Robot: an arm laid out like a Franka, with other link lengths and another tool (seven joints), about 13 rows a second.
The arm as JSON. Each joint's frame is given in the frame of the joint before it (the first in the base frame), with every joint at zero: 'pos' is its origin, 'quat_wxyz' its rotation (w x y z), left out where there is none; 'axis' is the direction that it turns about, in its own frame. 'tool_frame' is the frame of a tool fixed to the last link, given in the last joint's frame.
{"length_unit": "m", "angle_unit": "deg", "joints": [
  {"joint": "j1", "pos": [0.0, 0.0, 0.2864], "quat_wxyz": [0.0, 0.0, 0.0, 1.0], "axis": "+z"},
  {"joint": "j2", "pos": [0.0, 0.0, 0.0], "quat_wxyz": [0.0, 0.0, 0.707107, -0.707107], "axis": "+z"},
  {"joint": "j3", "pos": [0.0, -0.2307, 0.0], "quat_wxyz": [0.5, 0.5, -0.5, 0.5], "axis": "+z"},
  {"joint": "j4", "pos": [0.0, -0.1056, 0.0], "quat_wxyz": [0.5, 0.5, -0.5, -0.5], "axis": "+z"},
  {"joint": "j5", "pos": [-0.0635, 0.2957, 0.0], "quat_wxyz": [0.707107, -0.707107, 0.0, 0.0], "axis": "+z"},
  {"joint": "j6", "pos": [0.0, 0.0, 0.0], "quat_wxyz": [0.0, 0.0, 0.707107, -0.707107], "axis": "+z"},
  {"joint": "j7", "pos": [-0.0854, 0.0, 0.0], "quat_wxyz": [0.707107, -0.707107, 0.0, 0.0], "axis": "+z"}
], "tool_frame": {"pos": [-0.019, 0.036, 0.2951], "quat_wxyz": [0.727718, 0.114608, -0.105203, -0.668]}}
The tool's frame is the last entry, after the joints.
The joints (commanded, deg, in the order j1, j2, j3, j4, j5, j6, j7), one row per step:
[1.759, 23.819, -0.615, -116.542, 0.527, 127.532, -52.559]
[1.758, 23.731, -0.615, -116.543, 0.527, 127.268, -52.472]
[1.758, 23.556, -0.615, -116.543, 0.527, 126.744, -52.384]
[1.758, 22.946, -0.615, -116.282, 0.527, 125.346, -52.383]
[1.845, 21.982, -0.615, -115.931, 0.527, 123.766, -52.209]
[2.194, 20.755, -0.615, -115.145, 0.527, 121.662, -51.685]
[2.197, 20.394, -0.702, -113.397, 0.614, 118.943, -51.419]
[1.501, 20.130, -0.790, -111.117, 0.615, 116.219, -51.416]
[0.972, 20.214, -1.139, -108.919, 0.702, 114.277, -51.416]
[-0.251, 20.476, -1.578, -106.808, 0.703, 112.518, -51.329]
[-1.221, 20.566, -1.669, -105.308, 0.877, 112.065, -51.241]
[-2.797, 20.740, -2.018, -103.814, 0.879, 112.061, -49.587]
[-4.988, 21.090, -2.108, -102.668, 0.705, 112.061, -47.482]
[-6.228, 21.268, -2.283, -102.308, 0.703, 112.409, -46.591]
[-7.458, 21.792, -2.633, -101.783, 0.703, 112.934, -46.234]
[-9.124, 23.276, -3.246, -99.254, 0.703, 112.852, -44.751]
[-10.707, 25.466, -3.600, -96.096, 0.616, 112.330, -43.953]
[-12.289, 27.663, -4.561, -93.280, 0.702, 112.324, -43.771]
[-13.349, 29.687, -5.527, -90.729, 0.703, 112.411, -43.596]
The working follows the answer.
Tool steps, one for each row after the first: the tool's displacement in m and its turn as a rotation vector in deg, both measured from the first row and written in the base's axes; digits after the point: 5 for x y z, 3 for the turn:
[-0.00086, 0.00001, 0.00064, -0.020, 0.177, -0.085]
[-0.00259, 0.00003, 0.00194, -0.042, 0.526, -0.170]
[-0.00439, 0.00009, 0.00762, -0.039, 1.053, -0.167]
[-0.00455, 0.00089, 0.01633, -0.066, 1.318, -0.245]
[-0.00272, 0.00383, 0.02891, -0.169, 1.408, -0.397]
[-0.00080, 0.00370, 0.03948, -0.195, 2.019, -0.778]
[0.00485, -0.00201, 0.05191, -0.194, 2.200, -1.541]
[0.01192, -0.00857, 0.06145, -0.215, 2.026, -2.436]
[0.01844, -0.02183, 0.06930, -0.351, 1.935, -4.138]
[0.02739, -0.02975, 0.07577, -0.246, 0.980, -5.369]
[0.03895, -0.04581, 0.08136, -0.743, -0.319, -8.873]
[0.04668, -0.06567, 0.08385, -1.404, -1.073, -13.097]
[0.05031, -0.07799, 0.08415, -1.687, -1.577, -15.369]
[0.05376, -0.09227, 0.08252, -1.948, -2.079, -17.268]
[0.06374, -0.11431, 0.08293, -2.626, -2.988, -20.912]
[0.07164, -0.13413, 0.08041, -3.186, -3.380, -23.482]
[0.07724, -0.15979, 0.07619, -3.832, -3.935, -26.053]
[0.08180, -0.18152, 0.07200, -4.601, -4.490, -28.011]

Tool pose at each row, in the base's axes (x y z in m, rotation vector in deg; rounded; the steps above come from the unrounded poses):
[0.42785, 0.04629, -0.03525, -156.093, 61.537, 8.120]
[0.42700, 0.04630, -0.03461, -156.100, 61.706, 8.340]
[0.42526, 0.04632, -0.03331, -156.145, 61.922, 8.797]
[0.42346, 0.04637, -0.02763, -156.253, 62.057, 9.527]
[0.42331, 0.04718, -0.01891, -156.287, 62.241, 9.868]
[0.42513, 0.05012, -0.00634, -156.308, 62.508, 9.919]
[0.42706, 0.04999, 0.00423, -156.231, 63.193, 10.691]
[0.43270, 0.04427, 0.01666, -155.815, 64.268, 10.821]
[0.43977, 0.03772, 0.02621, -155.263, 65.432, 10.429]
[0.44630, 0.02446, 0.03406, -154.320, 67.735, 9.965]
[0.45524, 0.01653, 0.04052, -153.266, 69.064, 8.500]
[0.46681, 0.00048, 0.04611, -151.136, 73.496, 5.901]
[0.47453, -0.01938, 0.04860, -148.598, 79.005, 3.846]
[0.47816, -0.03170, 0.04890, -147.066, 81.867, 2.641]
[0.48161, -0.04598, 0.04728, -145.745, 84.218, 1.511]
[0.49159, -0.06802, 0.04769, -143.245, 88.768, -0.679]
[0.49949, -0.08784, 0.04517, -141.510, 92.052, -1.932]
[0.50509, -0.11350, 0.04094, -139.725, 95.285, -3.455]
[0.50965, -0.13523, 0.03675, -138.488, 97.815, -4.950]

